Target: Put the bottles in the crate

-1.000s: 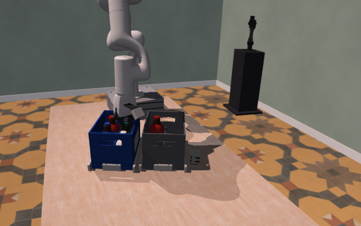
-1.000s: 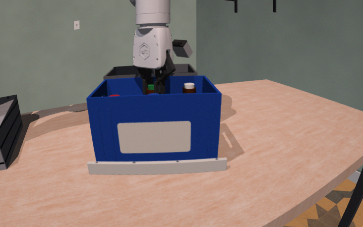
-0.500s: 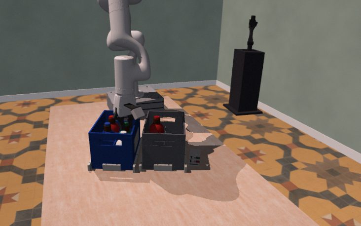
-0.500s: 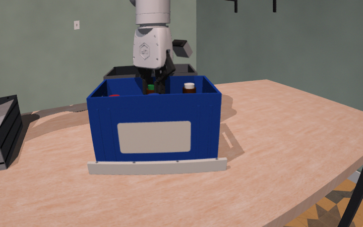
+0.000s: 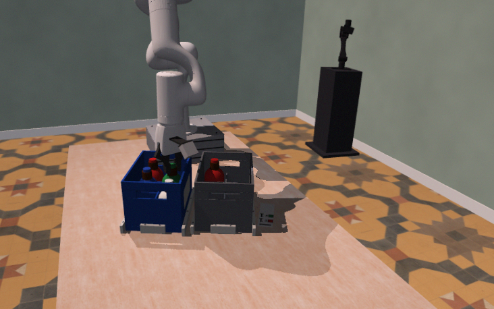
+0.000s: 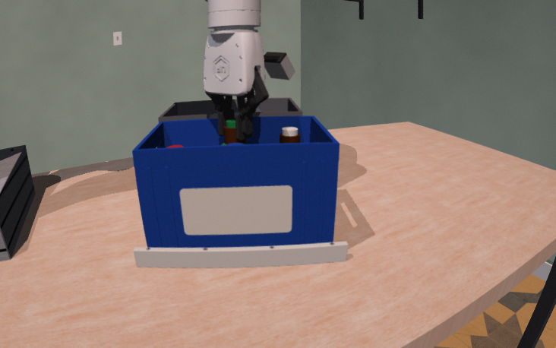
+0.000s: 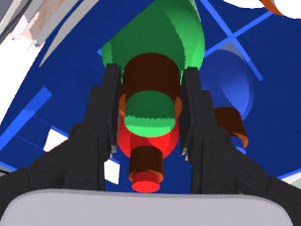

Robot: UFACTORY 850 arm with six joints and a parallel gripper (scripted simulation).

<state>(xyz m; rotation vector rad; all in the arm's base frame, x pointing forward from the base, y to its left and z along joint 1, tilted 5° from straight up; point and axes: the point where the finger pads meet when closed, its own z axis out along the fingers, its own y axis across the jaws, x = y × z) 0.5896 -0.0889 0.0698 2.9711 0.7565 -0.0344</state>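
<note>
My hand is 7 cm above the green bottle. From my hand the other things lie so: white-cap bottle 9 cm ahead, 2 cm to the right, 9 cm below; blue crate 1 cm behind, 4 cm to the right, 9 cm below; blue-capped bottle 2 cm behind, 8 cm to the right, 9 cm below.
</note>
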